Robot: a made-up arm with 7 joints.
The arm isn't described. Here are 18 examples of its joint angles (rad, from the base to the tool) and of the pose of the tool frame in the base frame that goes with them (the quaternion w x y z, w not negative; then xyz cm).
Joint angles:
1: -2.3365 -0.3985 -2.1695 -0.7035 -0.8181 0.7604 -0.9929
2: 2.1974 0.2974 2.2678 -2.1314 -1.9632 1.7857 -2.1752
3: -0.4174 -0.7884 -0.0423 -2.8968 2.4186 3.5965 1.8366
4: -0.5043 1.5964 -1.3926 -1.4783 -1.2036 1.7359 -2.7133
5: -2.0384 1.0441 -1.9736 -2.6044 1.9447 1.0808 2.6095
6: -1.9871 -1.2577 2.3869 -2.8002 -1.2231 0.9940 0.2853
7: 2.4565 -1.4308 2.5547 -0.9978 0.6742 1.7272 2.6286
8: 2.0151 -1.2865 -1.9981 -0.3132 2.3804 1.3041 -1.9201
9: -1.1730 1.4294 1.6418 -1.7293 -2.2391 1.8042 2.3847
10: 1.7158 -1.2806 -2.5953 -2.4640 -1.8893 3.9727 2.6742
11: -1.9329 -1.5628 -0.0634 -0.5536 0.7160 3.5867 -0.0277
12: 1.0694 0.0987 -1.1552 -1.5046 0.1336 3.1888 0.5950
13: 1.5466 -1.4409 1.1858 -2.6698 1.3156 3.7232 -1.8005
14: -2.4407 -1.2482 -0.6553 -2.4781 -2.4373 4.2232 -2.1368
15: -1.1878 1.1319 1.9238 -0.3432 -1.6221 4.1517 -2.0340
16: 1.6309 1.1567 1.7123 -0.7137 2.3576 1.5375 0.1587
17: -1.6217 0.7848 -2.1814 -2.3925 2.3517 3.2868 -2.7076
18: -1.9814 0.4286 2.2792 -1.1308 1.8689 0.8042 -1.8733
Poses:
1: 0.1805 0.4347 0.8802 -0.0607 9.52 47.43 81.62
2: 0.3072 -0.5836 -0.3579 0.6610 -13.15 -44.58 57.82
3: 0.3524 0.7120 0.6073 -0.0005 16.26 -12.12 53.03
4: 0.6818 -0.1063 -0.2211 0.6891 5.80 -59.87 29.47
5: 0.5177 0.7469 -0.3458 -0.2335 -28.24 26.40 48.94
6: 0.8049 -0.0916 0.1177 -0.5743 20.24 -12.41 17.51
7: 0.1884 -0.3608 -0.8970 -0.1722 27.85 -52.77 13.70
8: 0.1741 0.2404 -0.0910 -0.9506 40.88 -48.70 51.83
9: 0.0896 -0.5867 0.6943 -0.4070 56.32 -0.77 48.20
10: 0.6481 -0.3732 0.6174 0.2438 23.14 -9.60 14.70
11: 0.4074 -0.3053 0.5595 0.6540 14.93 52.74 59.81
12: 0.2006 -0.6368 0.2405 -0.7045 45.95 -1.35 76.67
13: 0.1171 0.0813 -0.4467 -0.8833 -29.39 1.94 57.26
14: 0.1600 0.3315 0.6631 -0.6517 -15.58 11.88 68.13
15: 0.9824 0.0433 -0.0351 0.1785 28.94 -34.93 69.79
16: 0.2108 0.3111 0.1767 0.9097 -35.43 48.39 67.57
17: 0.2785 -0.0496 -0.7920 -0.5410 -26.88 17.20 58.99
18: 0.4360 0.2657 -0.6820 -0.5237 30.98 -3.97 95.33
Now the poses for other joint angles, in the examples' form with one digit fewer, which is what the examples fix.
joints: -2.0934 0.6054 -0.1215 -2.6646 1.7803 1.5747 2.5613
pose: 0.407 0.729 -0.132 0.534 -16.8 -20.1 13.1
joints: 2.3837 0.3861 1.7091 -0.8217 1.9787 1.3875 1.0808
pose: 0.575 -0.334 0.394 -0.634 -35.5 -15.4 93.4
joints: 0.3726 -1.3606 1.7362 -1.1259 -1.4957 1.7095 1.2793
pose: 0.274 -0.090 -0.170 -0.942 -59.8 23.8 41.9
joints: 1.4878 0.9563 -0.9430 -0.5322 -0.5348 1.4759 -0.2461
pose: 0.519 0.699 0.398 0.290 26.7 55.9 62.0
